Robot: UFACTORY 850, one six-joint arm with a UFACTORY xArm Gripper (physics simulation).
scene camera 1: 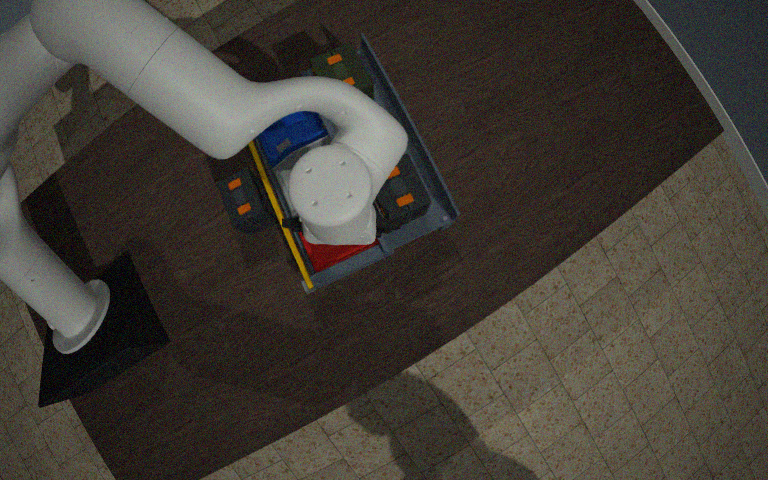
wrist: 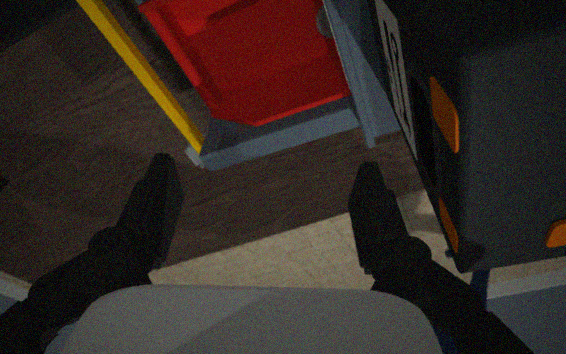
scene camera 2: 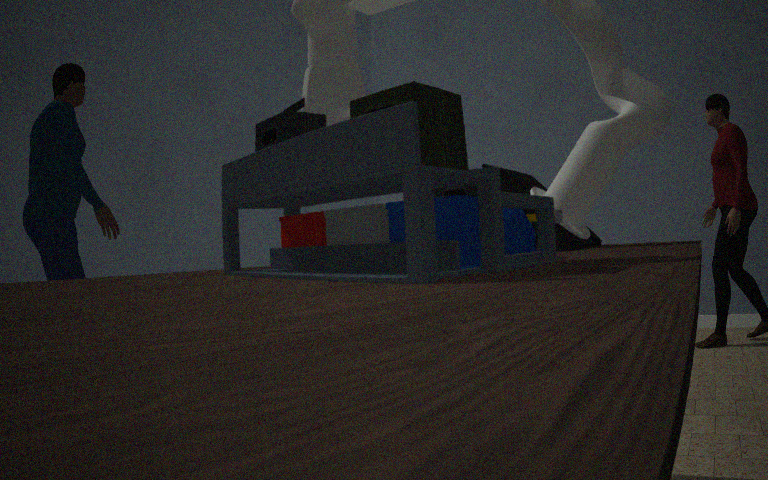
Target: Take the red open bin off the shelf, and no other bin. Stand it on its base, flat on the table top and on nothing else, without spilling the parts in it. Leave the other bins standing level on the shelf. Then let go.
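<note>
The red open bin (scene camera 1: pixel 334 257) (scene camera 2: pixel 303 229) (wrist: pixel 270 65) stands at the near end of the low shelf (scene camera 1: pixel 424 166) (scene camera 2: pixel 322 164) (wrist: pixel 285 138), behind the yellow front strip. The wrist covers part of it in the first scene view; its contents are not clear. A grey bin (scene camera 2: pixel 356 226) is beside it, then a blue bin (scene camera 1: pixel 294 133) (scene camera 2: pixel 457 232). My gripper (wrist: pixel 267 179) is open and empty. In the wrist view its fingertips appear below the shelf's end edge, with the red bin beyond them. In the second scene view the fingers are hidden behind the shelf and dark cases.
A dark case with orange latches (scene camera 1: pixel 419 210) (wrist: pixel 505 150) stands on the upper level, close to the right finger in the wrist view. A green case (scene camera 1: pixel 328 70) (scene camera 2: pixel 441 124) stands farther along. Another dark case (scene camera 1: pixel 252 217) is in front of the shelf. Two people (scene camera 2: pixel 53 152) (scene camera 2: pixel 733 164) stand beyond the table.
</note>
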